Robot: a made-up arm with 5 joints.
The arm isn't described. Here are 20 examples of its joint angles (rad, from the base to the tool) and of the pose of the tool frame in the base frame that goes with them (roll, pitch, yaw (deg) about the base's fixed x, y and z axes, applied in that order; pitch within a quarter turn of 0, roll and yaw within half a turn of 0; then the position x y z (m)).
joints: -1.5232 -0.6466 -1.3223 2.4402 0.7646
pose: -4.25 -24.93 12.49 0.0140 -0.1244 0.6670
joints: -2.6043 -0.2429 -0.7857 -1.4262 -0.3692
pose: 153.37 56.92 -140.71 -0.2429 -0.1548 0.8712
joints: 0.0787 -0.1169 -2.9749 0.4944 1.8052
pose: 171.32 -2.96 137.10 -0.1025 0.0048 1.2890
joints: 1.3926 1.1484 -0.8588 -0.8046 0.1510
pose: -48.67 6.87 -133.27 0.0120 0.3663 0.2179
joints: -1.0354 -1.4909 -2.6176 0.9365 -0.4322
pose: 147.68 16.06 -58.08 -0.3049 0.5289 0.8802
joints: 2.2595 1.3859 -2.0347 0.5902 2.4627
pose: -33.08 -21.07 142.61 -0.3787 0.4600 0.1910
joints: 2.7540 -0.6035 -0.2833 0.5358 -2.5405
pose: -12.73 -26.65 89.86 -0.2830 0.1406 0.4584
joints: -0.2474 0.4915 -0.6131 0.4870 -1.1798
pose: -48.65 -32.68 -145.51 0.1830 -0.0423 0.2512
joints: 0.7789 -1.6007 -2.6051 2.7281 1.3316
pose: -120.89 -13.33 151.69 -0.2541 -0.1981 0.7599
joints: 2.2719 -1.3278 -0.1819 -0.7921 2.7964
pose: 142.36 -30.04 -42.97 -0.0799 0.1064 0.8738
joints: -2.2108 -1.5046 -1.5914 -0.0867 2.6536
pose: 147.63 20.16 51.36 0.2138 0.3506 1.0435
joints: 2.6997 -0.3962 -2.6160 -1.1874 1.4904
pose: 82.23 26.93 -121.49 0.2722 -0.1493 1.0172
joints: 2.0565 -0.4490 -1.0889 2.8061 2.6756
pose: -31.15 54.85 118.96 -0.0293 0.0588 0.6142
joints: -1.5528 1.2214 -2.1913 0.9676 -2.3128
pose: -32.15 -17.84 -162.51 -0.0348 -0.5663 0.2970
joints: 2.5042 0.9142 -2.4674 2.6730 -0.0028
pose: 34.62 -64.74 -113.20 -0.3104 0.1824 0.5403
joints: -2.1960 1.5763 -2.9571 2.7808 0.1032
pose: 67.93 -58.03 -53.85 -0.1926 -0.2841 0.3867
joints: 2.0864 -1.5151 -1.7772 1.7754 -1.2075
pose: 35.87 42.60 1.79 0.0437 -0.1149 0.9152
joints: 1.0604 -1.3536 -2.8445 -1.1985 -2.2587
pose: -81.22 -1.28 -7.13 -0.2878 -0.5172 0.5043
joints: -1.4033 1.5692 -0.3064 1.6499 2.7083
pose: 148.03 30.91 100.92 -0.0745 0.2083 0.5412
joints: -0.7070 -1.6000 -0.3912 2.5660 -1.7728
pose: -67.08 -22.69 -132.56 -0.0535 0.0159 0.5109
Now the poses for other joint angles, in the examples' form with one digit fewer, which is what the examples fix.
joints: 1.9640 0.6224 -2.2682 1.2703 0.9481
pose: -54.1 -13.0 -141.9 -0.277 0.553 0.660
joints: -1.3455 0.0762 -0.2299 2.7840 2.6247
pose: 145.1 47.0 97.9 -0.057 0.087 0.594
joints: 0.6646 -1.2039 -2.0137 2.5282 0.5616
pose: -65.1 4.8 163.8 -0.102 -0.018 0.845
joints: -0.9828 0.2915 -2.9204 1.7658 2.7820
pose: -21.8 -66.8 -69.5 0.180 -0.333 1.002
